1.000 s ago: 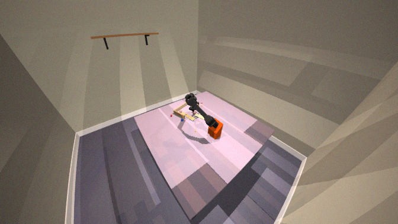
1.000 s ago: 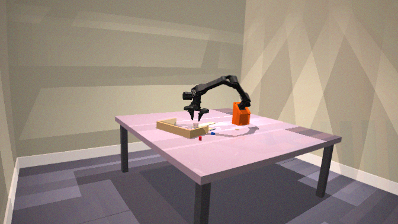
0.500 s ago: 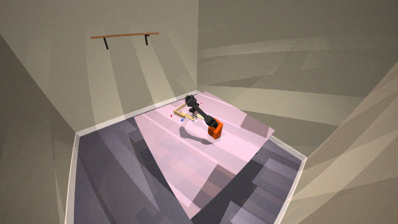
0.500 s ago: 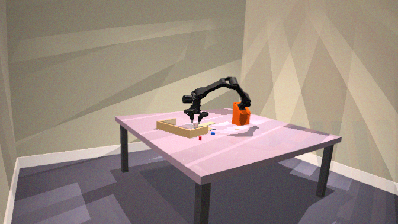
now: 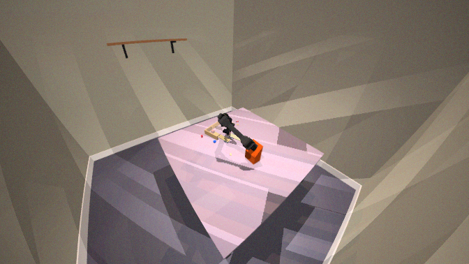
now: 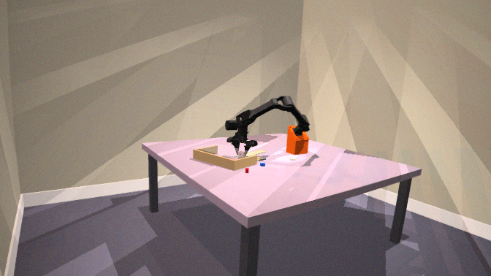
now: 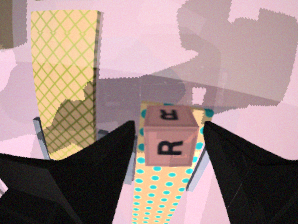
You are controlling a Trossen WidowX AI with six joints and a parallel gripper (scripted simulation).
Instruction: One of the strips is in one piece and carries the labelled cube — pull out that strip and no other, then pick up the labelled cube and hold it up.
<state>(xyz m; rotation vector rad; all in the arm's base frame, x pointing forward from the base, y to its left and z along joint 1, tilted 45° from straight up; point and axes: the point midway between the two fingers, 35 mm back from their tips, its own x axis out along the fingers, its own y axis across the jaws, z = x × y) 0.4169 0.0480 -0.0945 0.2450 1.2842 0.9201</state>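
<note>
My gripper tip is now 30 mm past the yellow cross-hatched strip, 80 mm to the right of it and 10 mm above it. Also, from my gripper tip: red cube: 140 mm ahead, 270 mm to the left; blue cube: 20 mm behind, 200 mm to the left, 10 mm below.
</note>
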